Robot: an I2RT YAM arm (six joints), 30 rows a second.
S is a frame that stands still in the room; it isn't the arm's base.
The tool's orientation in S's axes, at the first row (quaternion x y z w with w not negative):
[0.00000, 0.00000, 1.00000, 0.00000]
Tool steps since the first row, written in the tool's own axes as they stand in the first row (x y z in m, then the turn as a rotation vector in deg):
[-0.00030, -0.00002, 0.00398, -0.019, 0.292, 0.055]
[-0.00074, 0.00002, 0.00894, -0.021, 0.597, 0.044]
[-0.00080, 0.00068, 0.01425, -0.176, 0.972, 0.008]
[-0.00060, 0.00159, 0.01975, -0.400, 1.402, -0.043]
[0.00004, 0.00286, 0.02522, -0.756, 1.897, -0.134]
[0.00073, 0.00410, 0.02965, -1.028, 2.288, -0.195]
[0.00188, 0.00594, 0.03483, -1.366, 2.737, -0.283]
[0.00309, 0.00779, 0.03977, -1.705, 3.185, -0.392]
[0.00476, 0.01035, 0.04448, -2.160, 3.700, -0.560]
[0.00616, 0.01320, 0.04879, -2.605, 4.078, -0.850]
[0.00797, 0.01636, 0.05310, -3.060, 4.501, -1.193]
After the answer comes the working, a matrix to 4 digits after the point.
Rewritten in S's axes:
[0.00030, 0.00002, 0.00398, 0.019, -0.292, 0.055]
[0.00074, -0.00002, 0.00894, 0.021, -0.597, 0.044]
[0.00080, -0.00068, 0.01425, 0.176, -0.972, 0.008]
[0.00060, -0.00159, 0.01975, 0.400, -1.402, -0.043]
[-0.00004, -0.00286, 0.02522, 0.756, -1.897, -0.134]
[-0.00073, -0.00410, 0.02965, 1.028, -2.288, -0.195]
[-0.00188, -0.00594, 0.03483, 1.366, -2.737, -0.283]
[-0.00309, -0.00779, 0.03977, 1.705, -3.185, -0.392]
[-0.00476, -0.01035, 0.04448, 2.160, -3.700, -0.560]
[-0.00616, -0.01320, 0.04879, 2.605, -4.078, -0.850]
[-0.00797, -0.01636, 0.05310, 3.060, -4.501, -1.193]

The tool's axes in the first row as the columns of a matrix, in S's axes (rounded; the answer above uses it unrounded):
[-1.0000, 0.0000, 0.0000]
[0.0000, -1.0000, 0.0000]
[0.0000, 0.0000, 1.0000]

